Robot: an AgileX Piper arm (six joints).
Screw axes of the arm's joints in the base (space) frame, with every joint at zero. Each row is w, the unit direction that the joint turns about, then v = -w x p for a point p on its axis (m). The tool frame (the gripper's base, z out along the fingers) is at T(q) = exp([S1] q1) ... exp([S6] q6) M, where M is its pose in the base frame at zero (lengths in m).
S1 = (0, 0, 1, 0, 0, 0)
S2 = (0, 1, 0, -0.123, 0, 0)
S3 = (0, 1, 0, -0.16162, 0, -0.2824)
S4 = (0.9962, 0, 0.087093, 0, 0.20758, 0)
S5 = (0, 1, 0, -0.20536, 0, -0.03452)
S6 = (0.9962, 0, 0.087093, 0, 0.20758, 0)
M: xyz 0.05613 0 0.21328 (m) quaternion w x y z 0.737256 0 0.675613 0
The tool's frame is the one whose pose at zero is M.
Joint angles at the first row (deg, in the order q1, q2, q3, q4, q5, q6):
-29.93, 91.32, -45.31, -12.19, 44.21, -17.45
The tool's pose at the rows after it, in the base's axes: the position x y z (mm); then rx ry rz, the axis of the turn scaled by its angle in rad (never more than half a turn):
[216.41 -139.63 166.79 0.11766 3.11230 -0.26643]
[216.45 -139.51 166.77 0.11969 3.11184 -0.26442]
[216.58 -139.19 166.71 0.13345 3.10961 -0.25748]
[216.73 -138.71 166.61 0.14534 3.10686 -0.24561]
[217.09 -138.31 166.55 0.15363 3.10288 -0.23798]
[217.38 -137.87 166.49 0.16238 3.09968 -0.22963]
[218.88 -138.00 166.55 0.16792 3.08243 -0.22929]
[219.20 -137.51 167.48 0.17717 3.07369 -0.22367]
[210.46 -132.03 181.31 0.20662 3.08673 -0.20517]
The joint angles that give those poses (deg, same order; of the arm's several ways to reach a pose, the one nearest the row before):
-29.93, 91.33, -45.31, -11.83, 44.21, -17.45
-29.93, 91.32, -45.31, -11.73, 44.21, -17.45
-29.95, 91.33, -45.31, -11.35, 44.21, -17.21
-29.99, 91.32, -45.31, -10.71, 44.21, -17.26
-29.99, 91.32, -45.31, -10.24, 44.10, -17.26
-30.00, 91.32, -45.31, -9.76, 44.04, -17.27
-29.99, 91.33, -45.31, -9.34, 43.14, -17.26
-29.99, 91.11, -45.31, -8.82, 42.98, -17.26
-30.00, 87.72, -45.21, -7.85, 47.27, -17.26

